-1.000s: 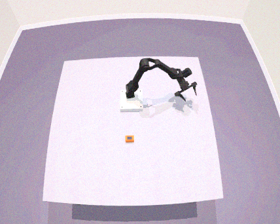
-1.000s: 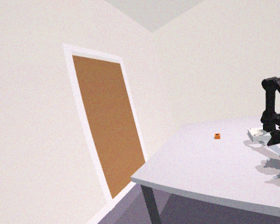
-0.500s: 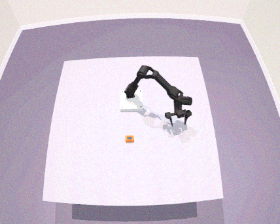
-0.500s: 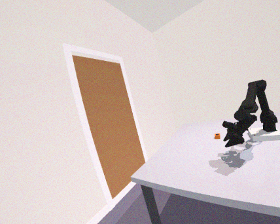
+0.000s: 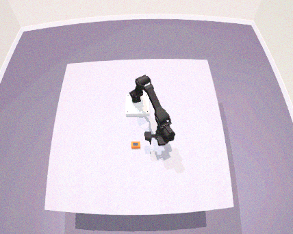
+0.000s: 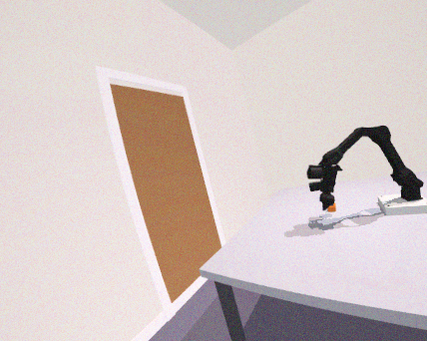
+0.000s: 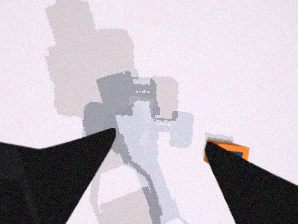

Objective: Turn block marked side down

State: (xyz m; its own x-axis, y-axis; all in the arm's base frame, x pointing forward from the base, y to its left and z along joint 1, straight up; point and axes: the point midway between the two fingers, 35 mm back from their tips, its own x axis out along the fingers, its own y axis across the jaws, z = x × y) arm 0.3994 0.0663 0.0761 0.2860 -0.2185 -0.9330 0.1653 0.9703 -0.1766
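The orange block lies 50 mm behind my gripper tip, 140 mm to the right of it and 60 mm below it.
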